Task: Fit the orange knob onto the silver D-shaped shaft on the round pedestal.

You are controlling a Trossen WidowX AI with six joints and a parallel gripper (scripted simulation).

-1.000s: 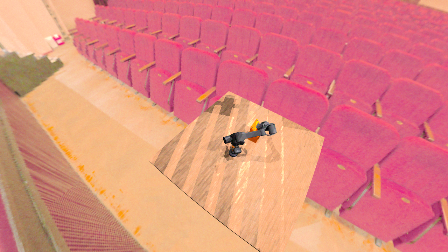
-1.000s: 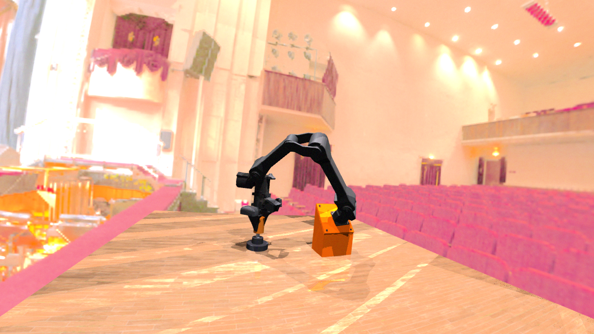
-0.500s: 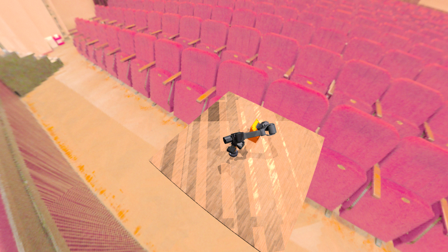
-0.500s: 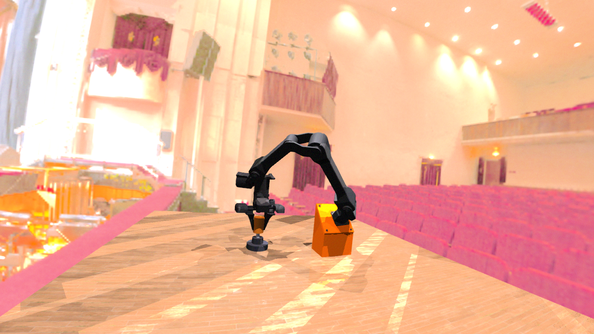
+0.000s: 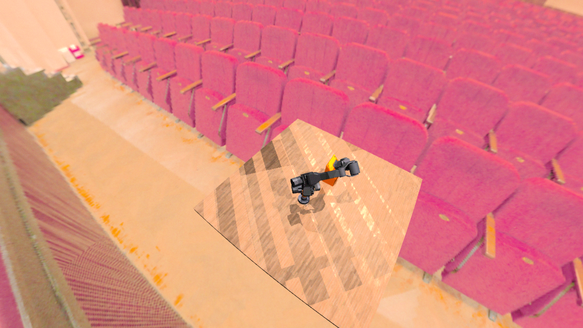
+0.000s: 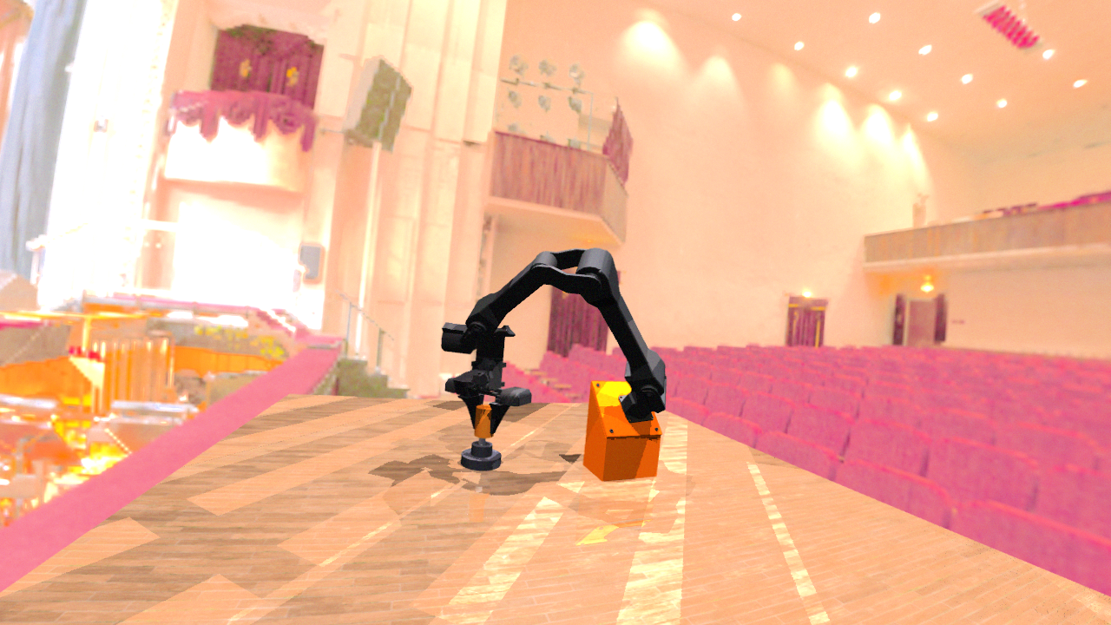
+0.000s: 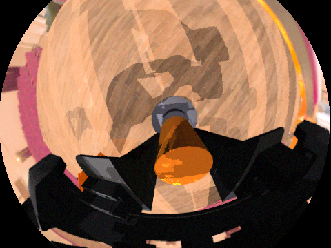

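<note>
The orange knob lies 3 cm above my gripper tip. The rest, counted from my gripper tip: round pedestal: 4 cm below.
</note>
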